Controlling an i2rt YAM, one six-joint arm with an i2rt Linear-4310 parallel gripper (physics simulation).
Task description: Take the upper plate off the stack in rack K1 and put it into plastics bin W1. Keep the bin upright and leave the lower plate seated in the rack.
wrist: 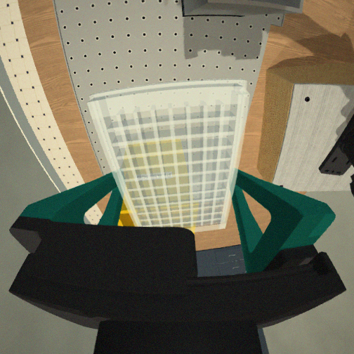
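My gripper is shut on a clear, see-through plate with a grid of wells. One green finger is at its left side and one at its right. The plate is up in front of the camera, above the table and the perforated board. A grey holder, which looks like rack K1, is cut off at the top edge; the lower plate does not show in it. A yellow thing shows past the plate's lower left edge and through the plate; I cannot tell whether it is bin W1.
A grey perforated board lies on the wooden table. At the right is a wood-sided block with a pale grey top, and a black part over it. A dark blue-grey surface shows below the plate. A cream perforated strip runs along the left.
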